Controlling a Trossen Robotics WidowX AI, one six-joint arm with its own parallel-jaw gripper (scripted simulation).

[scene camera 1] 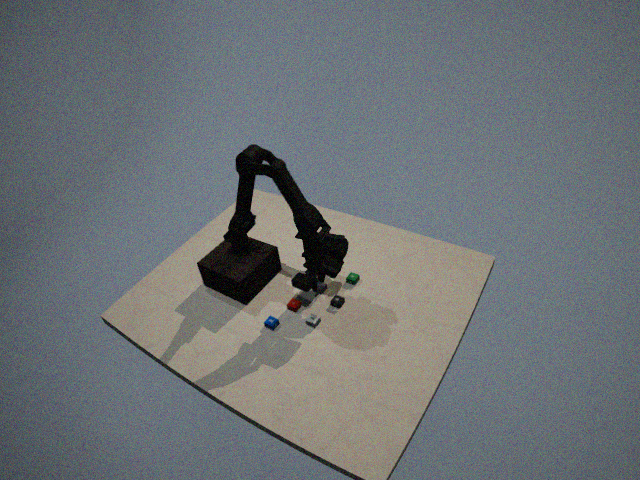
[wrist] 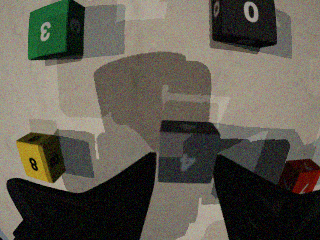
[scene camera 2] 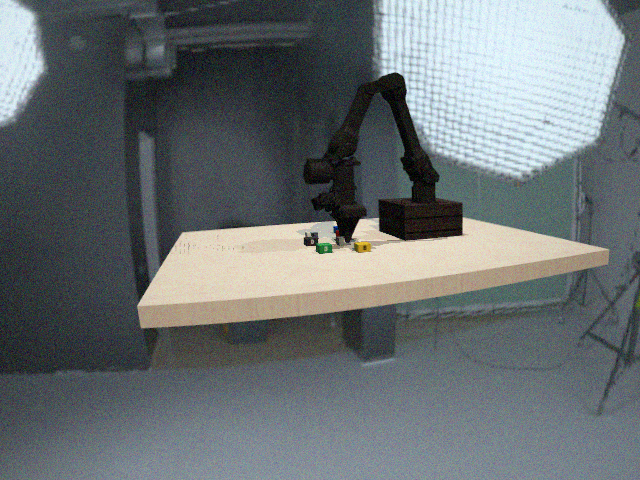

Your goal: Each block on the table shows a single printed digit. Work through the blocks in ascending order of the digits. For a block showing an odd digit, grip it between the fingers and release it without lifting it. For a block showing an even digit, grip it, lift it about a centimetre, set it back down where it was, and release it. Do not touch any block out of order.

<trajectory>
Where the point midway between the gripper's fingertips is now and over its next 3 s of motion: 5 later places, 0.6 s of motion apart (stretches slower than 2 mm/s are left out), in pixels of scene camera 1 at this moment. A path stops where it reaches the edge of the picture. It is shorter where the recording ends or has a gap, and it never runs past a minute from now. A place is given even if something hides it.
My gripper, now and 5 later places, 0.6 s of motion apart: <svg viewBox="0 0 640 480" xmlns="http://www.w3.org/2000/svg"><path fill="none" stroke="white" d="M318 287L315 262L298 270L290 296L291 303L291 305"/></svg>
</trajectory>
